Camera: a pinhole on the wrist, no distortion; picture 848 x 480 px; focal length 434.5 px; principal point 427.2 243.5 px. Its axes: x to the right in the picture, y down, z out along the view. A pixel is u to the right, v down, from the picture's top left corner.
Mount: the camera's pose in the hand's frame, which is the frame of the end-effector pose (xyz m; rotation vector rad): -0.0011 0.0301 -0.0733 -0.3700 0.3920 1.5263
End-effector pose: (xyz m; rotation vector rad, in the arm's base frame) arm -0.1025 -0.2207 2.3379 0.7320 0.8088 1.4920
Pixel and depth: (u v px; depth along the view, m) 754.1 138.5 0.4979
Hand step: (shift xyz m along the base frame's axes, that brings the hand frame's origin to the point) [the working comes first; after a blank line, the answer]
In the camera's frame: 0.3746 -0.1203 0.4979

-0.1812 0.1248 0.5962
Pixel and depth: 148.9 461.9 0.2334
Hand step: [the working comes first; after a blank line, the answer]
In the camera's frame: -0.1495 0.1173 0.2334

0.1728 -0.1015 0.1224
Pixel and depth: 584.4 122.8 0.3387
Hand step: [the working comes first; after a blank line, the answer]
In the camera's frame: 0.1225 -0.0941 0.3387

-0.0327 0.1017 0.3375
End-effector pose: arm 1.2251 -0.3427 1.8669 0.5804 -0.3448 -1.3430
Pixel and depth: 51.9 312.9 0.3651
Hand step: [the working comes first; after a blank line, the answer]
In the camera's frame: -0.3154 0.0583 0.3651

-0.2927 -0.0319 0.2835
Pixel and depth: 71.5 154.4 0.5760
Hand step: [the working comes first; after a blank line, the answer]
In the camera's frame: -0.4715 -0.1181 0.5760

-0.4314 -0.2609 0.4519
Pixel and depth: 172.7 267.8 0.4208
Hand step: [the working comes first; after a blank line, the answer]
In the camera's frame: -0.2465 0.0235 0.4208

-0.2245 -0.0603 0.3435
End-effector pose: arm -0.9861 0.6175 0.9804 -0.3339 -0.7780 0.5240
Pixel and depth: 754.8 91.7 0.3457
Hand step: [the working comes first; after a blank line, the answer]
In the camera's frame: 0.2606 -0.1208 0.3457

-0.1401 0.4273 -0.0511
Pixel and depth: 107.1 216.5 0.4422
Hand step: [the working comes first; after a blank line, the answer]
In the camera's frame: -0.3258 -0.0275 0.4422

-0.3105 0.0193 0.3568
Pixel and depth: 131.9 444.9 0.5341
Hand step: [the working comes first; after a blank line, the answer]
In the camera's frame: -0.3630 0.2476 0.5341

-0.5528 -0.1134 0.2610
